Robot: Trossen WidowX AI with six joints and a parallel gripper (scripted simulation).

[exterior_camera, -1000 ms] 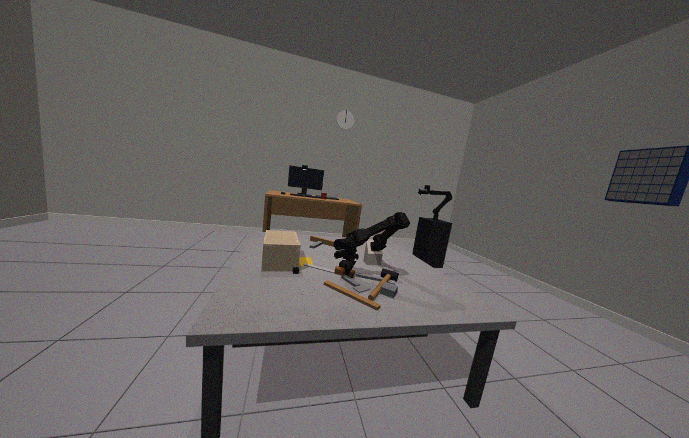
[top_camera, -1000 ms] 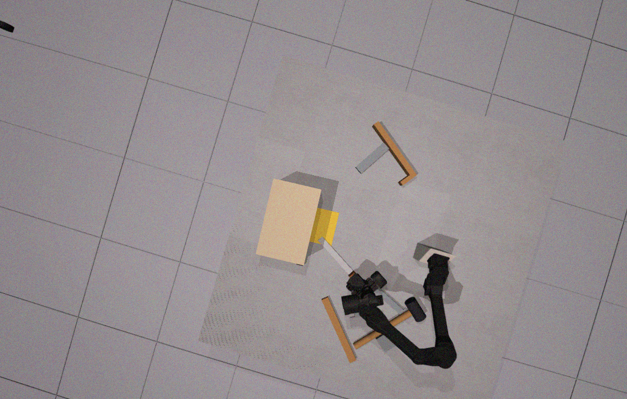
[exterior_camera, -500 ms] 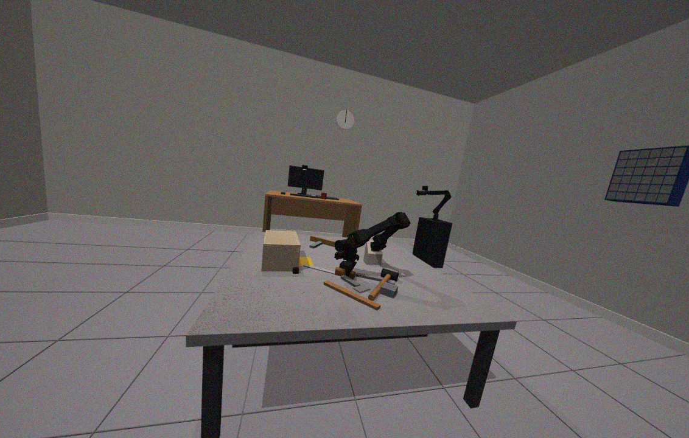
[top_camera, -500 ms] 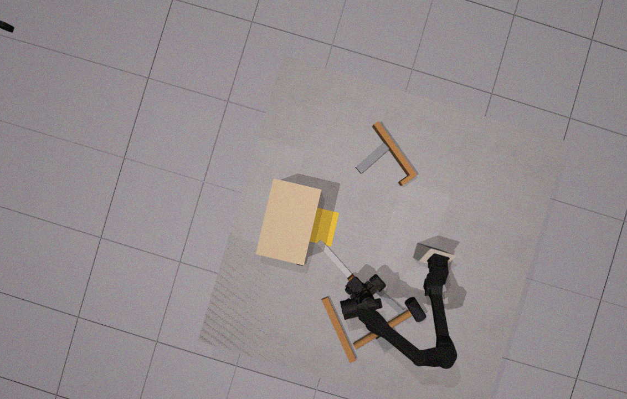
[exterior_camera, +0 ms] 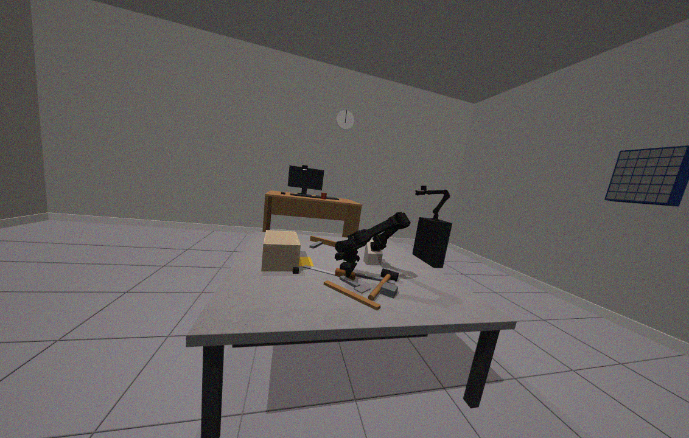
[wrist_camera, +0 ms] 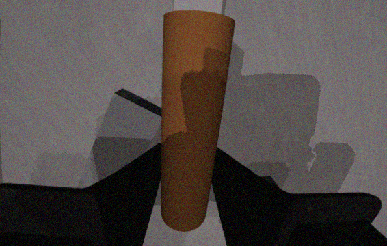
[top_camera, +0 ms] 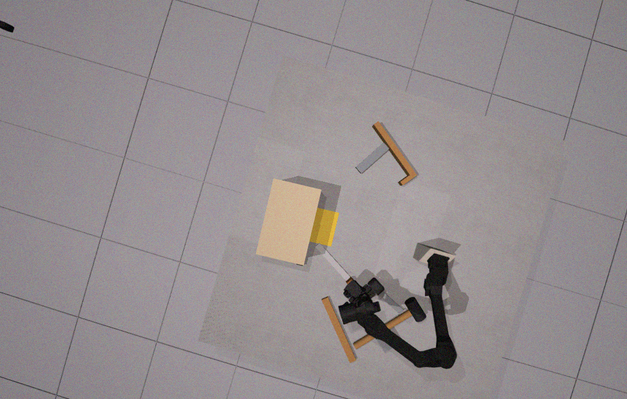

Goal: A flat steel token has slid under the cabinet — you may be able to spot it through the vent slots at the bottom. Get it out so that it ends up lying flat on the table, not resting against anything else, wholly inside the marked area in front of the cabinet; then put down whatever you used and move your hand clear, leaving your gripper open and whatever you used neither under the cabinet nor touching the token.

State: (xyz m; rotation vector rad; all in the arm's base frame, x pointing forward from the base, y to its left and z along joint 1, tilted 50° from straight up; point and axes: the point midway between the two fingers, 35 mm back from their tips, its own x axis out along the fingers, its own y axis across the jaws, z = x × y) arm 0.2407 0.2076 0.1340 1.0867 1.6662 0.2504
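Right now my gripper tip is 90 mm to the right of the grey l-shaped bracket and 10 mm past it. Also, from my gripper tip: grey block (170 mm behind, 160 mm to the left, 10 mm above); then wooden stick (180 mm to the left, 40 mm ahead); then grey steel token (290 mm ahead, 180 mm to the right).
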